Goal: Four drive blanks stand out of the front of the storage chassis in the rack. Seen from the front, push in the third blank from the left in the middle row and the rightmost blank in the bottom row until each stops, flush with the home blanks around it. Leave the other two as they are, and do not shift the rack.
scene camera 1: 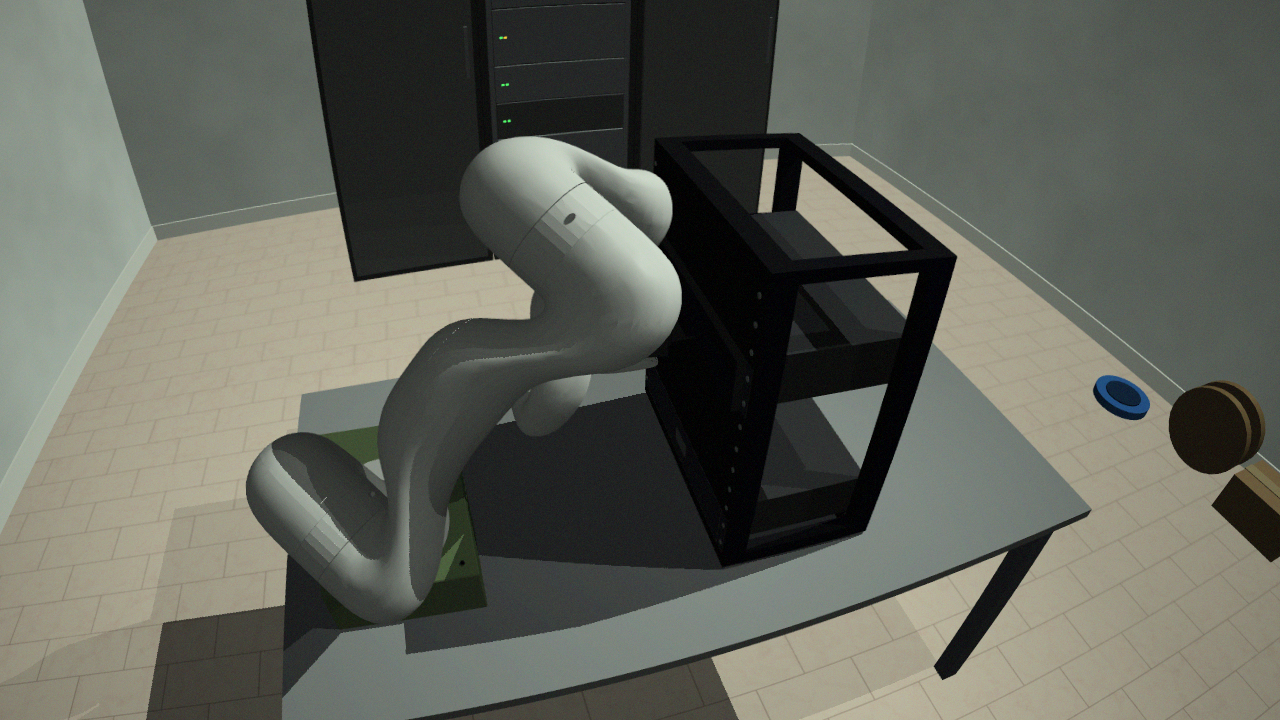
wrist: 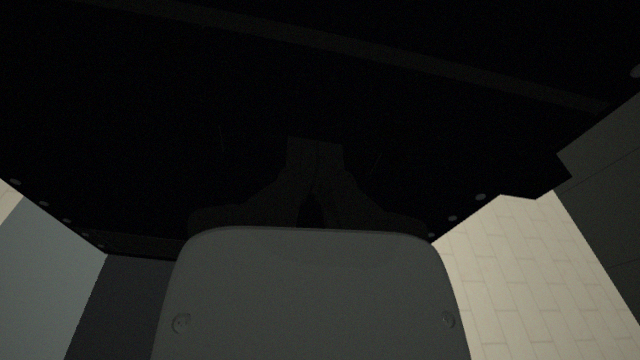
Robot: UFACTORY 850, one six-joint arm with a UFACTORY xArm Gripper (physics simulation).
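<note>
The black rack (scene camera 1: 759, 420) stands on the table, its dark front turned towards the arm. In the wrist view the front of the storage chassis (wrist: 150, 125) is almost black, and I cannot tell the single drive blanks or their rows apart, nor how far any stands out. My gripper (wrist: 313, 129) is shut with nothing between its fingers. Its fingertips are in front of the dark chassis face, close to it; whether they touch a blank cannot be seen. In the scene view the arm hides the fingertips and much of the rack front.
The grey table (scene camera 1: 966, 447) carries the rack and the green base plate (scene camera 1: 469, 582) under the arm. Dark server cabinets (scene camera 1: 402, 134) stand behind. A blue ring-shaped object (scene camera 1: 1102, 408), a brown round object (scene camera 1: 1208, 429) and a brown box (scene camera 1: 1253, 519) are at the right.
</note>
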